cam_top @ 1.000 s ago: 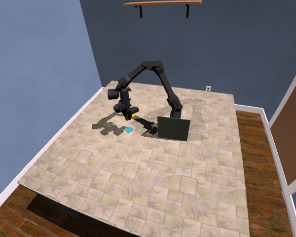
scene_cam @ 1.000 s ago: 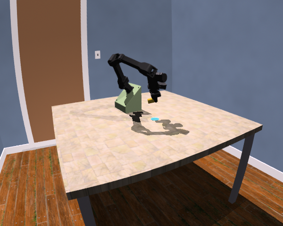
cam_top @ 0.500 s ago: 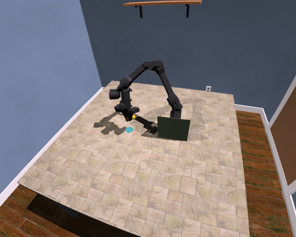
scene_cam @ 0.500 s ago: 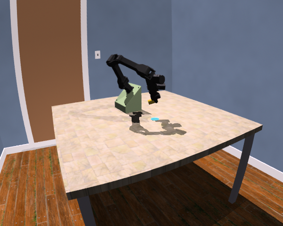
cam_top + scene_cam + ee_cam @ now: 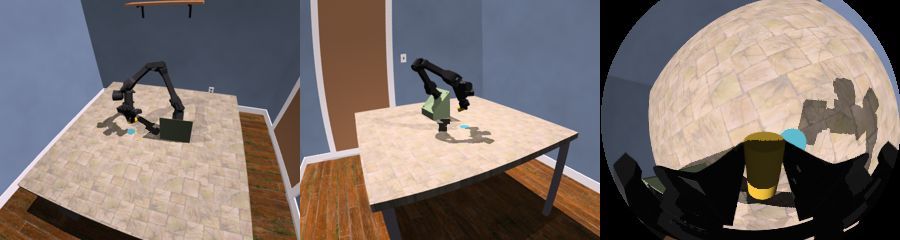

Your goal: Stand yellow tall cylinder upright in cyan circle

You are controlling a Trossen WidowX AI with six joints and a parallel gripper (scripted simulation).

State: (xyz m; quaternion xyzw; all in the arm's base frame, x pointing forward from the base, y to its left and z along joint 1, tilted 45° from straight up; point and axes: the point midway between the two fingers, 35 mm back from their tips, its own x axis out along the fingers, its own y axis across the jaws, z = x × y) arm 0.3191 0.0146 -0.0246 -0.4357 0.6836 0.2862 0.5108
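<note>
My hand is 14 cm above the cyan circle, 2 cm short of it and 1 cm to the left of it. Also, from my hand: yellow tall cylinder (3 cm below, 1 cm to the right, 1 cm behind).
</note>
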